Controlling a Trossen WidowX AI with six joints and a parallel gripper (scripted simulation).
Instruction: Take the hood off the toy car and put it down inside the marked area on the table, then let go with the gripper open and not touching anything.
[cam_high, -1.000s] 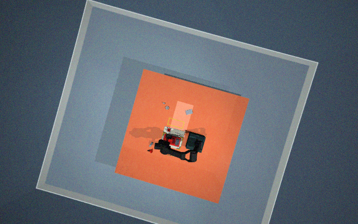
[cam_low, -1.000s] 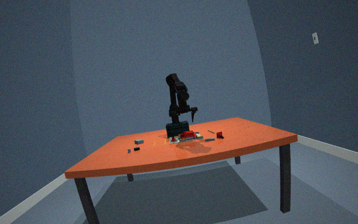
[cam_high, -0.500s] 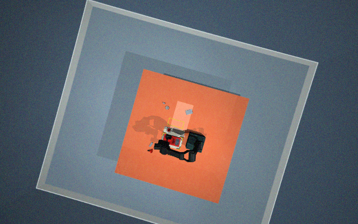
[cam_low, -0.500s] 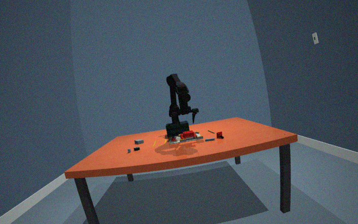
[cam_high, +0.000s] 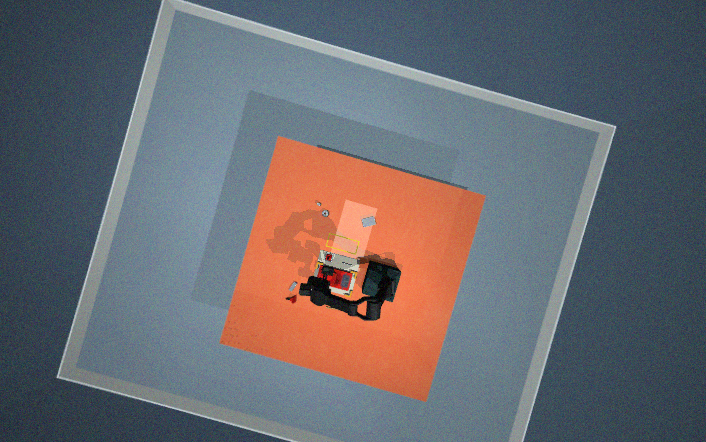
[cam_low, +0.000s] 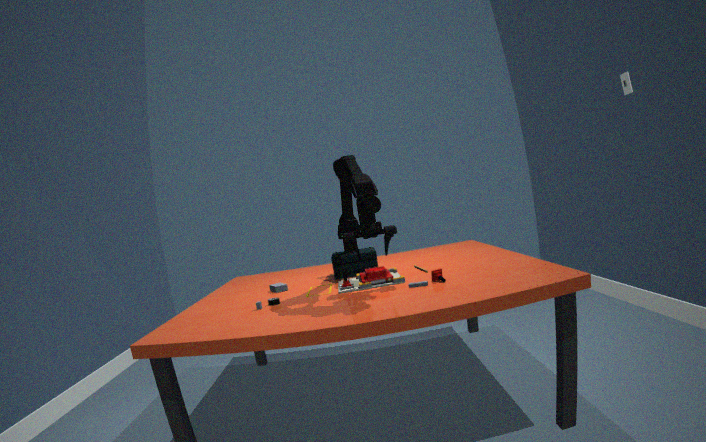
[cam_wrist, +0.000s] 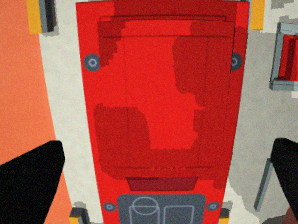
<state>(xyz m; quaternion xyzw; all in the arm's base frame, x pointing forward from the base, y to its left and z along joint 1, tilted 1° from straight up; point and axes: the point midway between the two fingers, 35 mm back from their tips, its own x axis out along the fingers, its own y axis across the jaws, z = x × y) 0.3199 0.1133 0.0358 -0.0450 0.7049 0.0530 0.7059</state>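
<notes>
Right now my gripper tip is 5 cm above the hood. Also, from my gripper tip: thin rod: 15 cm behind, 16 cm to the left, 9 cm below.
</notes>
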